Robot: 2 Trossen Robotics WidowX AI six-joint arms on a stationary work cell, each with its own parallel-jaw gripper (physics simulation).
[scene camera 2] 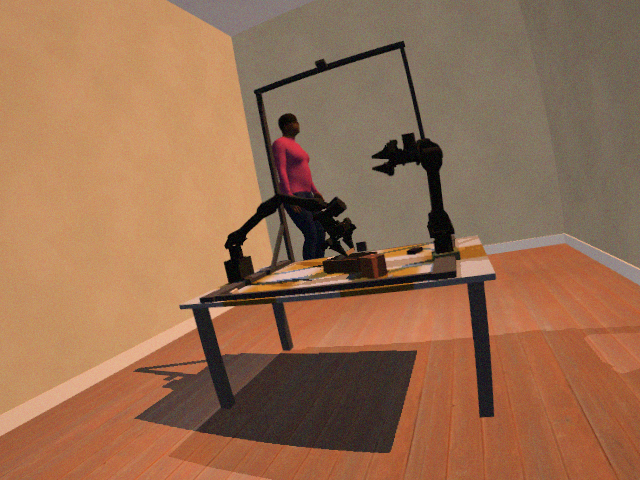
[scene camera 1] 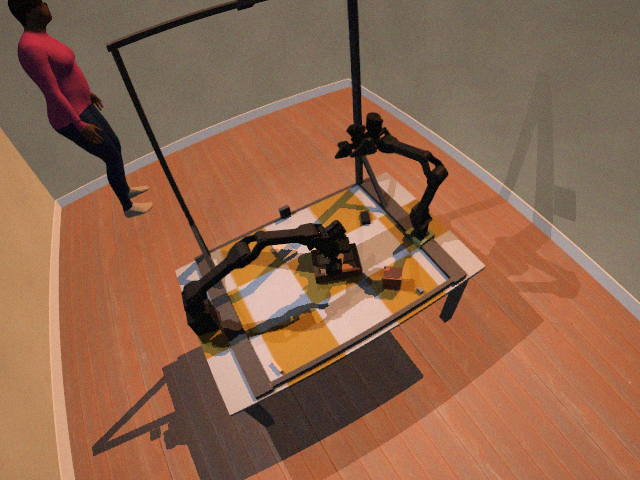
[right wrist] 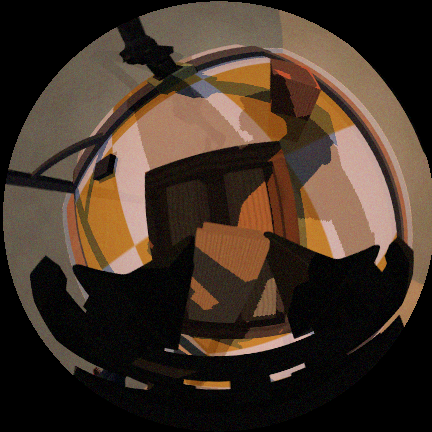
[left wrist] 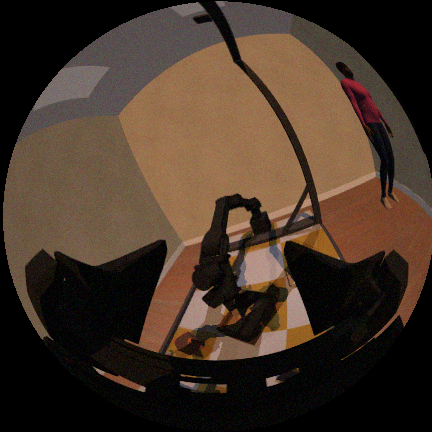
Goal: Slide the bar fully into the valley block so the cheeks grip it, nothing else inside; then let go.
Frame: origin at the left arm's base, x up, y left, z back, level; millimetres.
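Seen in the pictures: left gripper, between the fingertips: [scene camera 2: 371, 163] [scene camera 1: 342, 157] [left wrist: 227, 247]; right gripper, between the fingertips: [scene camera 2: 350, 253] [scene camera 1: 340, 259] [right wrist: 229, 239] [left wrist: 237, 314]; left arm's base, origin of its link: [scene camera 2: 444, 251] [scene camera 1: 420, 233] [right wrist: 166, 71]; right arm's base, origin of its link: [scene camera 2: 237, 258] [scene camera 1: 197, 309] [left wrist: 257, 216].
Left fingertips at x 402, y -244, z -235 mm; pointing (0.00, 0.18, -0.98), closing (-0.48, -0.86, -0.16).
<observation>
Pixels of each thing's top centre, then the offset from my left fingertips to it.
- valley block, centre of its top: [right wrist: 217, 261] [left wrist: 245, 313] [scene camera 1: 335, 259] [scene camera 2: 349, 256] dx -381, dy +125, dz -158 mm
- ridged wooden bar, centre of its top: [right wrist: 211, 302] [left wrist: 243, 304] [scene camera 1: 331, 254] dx -342, dy +119, dz -175 mm
- reddish-brown block, centre of its top: [right wrist: 293, 69] [scene camera 2: 371, 255] [left wrist: 181, 340] [scene camera 1: 392, 273] dx -357, dy +342, dz -34 mm
- small dark block, centre of its top: [right wrist: 100, 166] [left wrist: 290, 376] [scene camera 2: 414, 248] [scene camera 1: 365, 216] dx -415, dy -7, dz +118 mm
- dark cube, centre of its top: [scene camera 1: 284, 207] [scene camera 2: 360, 241] dx -375, dy -276, dz -164 mm
The valley block [scene camera 1: 338, 277] [scene camera 2: 338, 265] [right wrist: 215, 156] is a dark brown, box-like wooden frame on the table, with two ridged cheeks and a dark gap between them. The ridged wooden bar [right wrist: 227, 260] is between my right gripper's fingers, over the block's near part in the right wrist view. My right gripper [scene camera 1: 336, 262] [scene camera 2: 344, 251] [right wrist: 229, 239] is shut on the bar and low over the block; fingers and shadow hide whether the bar's underside is in the gap. My left gripper [scene camera 2: 374, 162] is open and empty, high above the table.
A reddish-brown block [scene camera 1: 392, 277] [scene camera 2: 379, 265] [left wrist: 189, 344] [right wrist: 295, 92] stands close beside the valley block. A small dark block [scene camera 1: 364, 217] [scene camera 2: 414, 250] [right wrist: 105, 167] lies farther back. A dark cube [scene camera 1: 284, 210] [scene camera 2: 361, 245] is at the back edge. A person [scene camera 1: 62, 87] stands behind the table.
</observation>
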